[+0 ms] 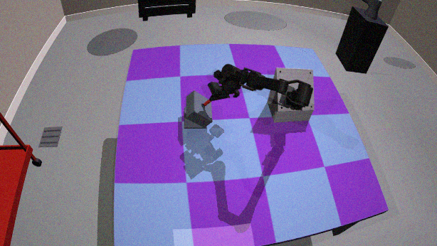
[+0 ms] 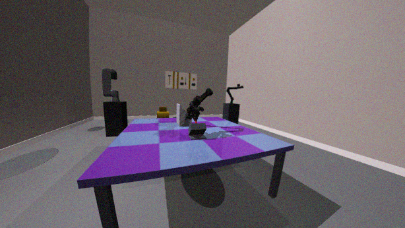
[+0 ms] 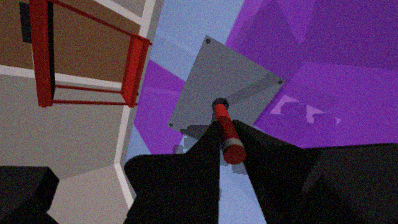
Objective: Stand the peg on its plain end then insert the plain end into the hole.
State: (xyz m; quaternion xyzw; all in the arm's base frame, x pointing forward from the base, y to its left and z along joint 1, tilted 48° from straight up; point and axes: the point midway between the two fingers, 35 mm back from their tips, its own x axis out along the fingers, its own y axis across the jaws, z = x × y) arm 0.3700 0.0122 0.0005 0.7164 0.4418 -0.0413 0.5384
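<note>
Right now my gripper tip is 6 cm above the sloped panel and 5 cm short of it. From my gripper tip the other things lie so: red peg: 1 cm behind, 1 cm above.
</note>
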